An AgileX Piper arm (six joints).
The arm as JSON. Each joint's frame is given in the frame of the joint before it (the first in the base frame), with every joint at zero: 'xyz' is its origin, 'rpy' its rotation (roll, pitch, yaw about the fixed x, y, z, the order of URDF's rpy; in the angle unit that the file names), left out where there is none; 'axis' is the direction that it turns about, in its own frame. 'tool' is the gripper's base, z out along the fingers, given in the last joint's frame.
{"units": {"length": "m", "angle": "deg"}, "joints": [
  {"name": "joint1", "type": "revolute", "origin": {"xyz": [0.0, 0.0, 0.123]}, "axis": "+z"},
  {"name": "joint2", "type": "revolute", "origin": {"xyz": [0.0, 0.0, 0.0], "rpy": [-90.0, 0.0, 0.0]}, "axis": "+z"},
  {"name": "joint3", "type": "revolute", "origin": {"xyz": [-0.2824, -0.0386, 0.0]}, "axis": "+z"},
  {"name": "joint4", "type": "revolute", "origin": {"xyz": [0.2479, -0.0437, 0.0], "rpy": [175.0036, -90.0, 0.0]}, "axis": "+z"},
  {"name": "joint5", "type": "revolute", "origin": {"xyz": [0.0, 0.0, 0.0], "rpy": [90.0, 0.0, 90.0]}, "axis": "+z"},
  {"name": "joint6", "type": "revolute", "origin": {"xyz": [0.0, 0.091, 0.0], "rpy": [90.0, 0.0, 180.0]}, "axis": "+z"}
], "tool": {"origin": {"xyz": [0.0, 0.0, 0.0]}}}
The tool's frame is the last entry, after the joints.
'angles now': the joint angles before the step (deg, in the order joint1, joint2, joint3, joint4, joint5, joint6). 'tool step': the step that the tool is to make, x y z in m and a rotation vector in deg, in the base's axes. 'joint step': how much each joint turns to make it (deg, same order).
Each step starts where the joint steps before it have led.
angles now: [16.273, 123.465, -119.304, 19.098, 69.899, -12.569]
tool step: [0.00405, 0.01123, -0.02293, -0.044, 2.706, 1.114]
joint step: [1.025, 2.841, -0.027, 0.798, -0.167, -0.172]
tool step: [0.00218, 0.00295, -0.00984, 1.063, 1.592, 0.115]
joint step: [0.000, 1.271, 0.002, 1.554, 0.000, -0.208]
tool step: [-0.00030, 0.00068, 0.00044, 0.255, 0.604, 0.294]
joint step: [0.000, 0.238, -0.530, 0.407, 0.853, -0.001]
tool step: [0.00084, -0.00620, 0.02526, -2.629, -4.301, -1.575]
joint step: [0.000, -1.412, -3.277, -4.455, 0.741, 2.093]
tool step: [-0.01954, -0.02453, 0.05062, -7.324, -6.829, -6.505]
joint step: [-0.095, -7.851, 1.979, -11.473, 0.330, 6.154]
